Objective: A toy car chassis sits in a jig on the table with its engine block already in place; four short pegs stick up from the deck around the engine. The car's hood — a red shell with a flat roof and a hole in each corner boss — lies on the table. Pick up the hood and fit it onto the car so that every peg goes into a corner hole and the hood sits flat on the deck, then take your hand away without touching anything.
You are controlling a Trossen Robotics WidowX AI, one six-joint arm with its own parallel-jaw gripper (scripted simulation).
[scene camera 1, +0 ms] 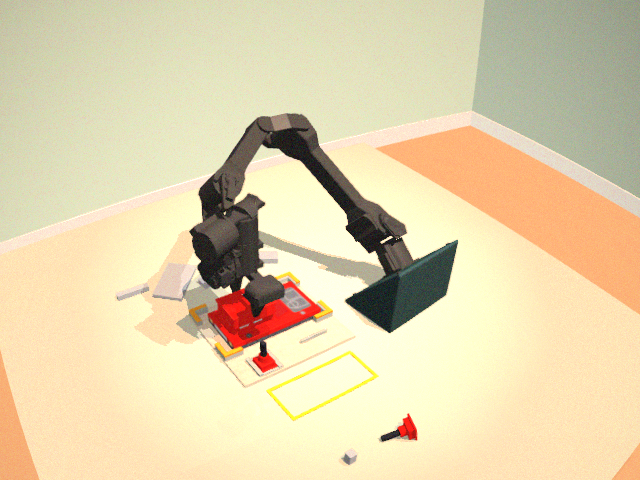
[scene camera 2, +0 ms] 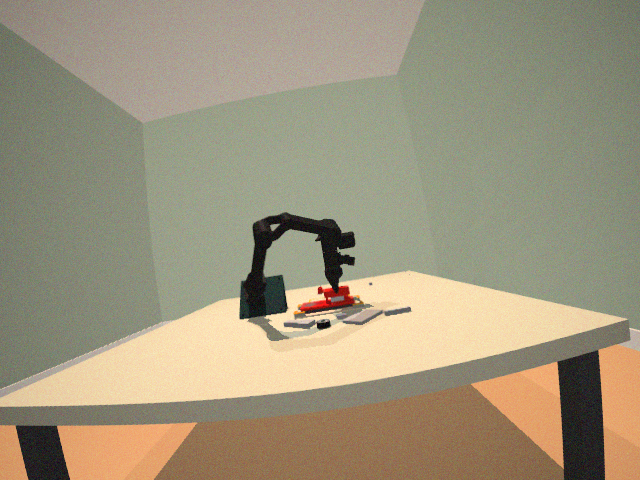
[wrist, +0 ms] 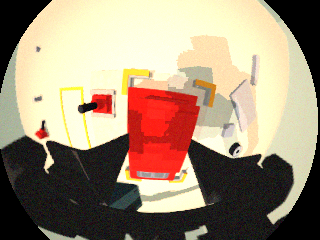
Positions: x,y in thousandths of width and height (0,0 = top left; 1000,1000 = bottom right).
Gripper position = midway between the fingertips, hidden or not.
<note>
My gripper (scene camera 1: 385,636) holds a red hood (scene camera 1: 366,641).
The red hood shows as well in the wrist view (wrist: 502,548). My gripper shows as well in scene camera 2 (scene camera 2: 526,607) and in the wrist view (wrist: 498,581).
</note>
